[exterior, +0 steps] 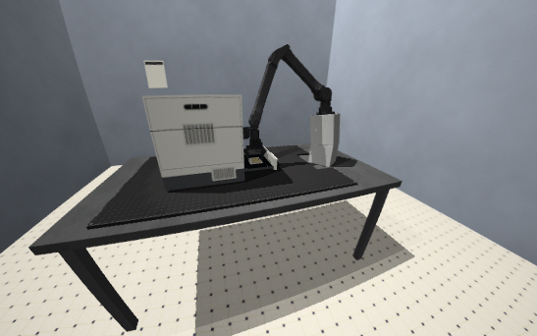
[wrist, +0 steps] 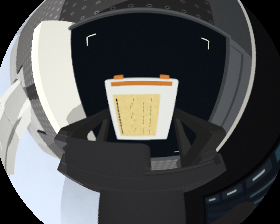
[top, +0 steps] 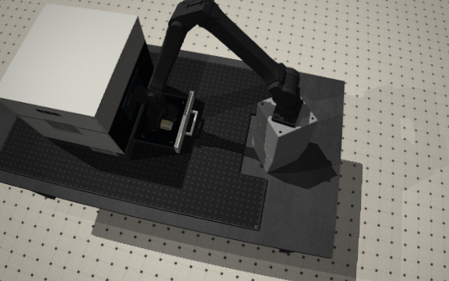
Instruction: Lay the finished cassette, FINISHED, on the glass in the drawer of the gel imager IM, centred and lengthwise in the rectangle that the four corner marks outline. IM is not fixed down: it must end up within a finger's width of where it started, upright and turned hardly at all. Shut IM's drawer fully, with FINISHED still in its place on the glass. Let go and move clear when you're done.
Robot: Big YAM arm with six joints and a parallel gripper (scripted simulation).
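Right now the finished cassette is 1 cm to the left of my hand and 1 cm below it. Also, from my hand: imager drawer (2 cm ahead).
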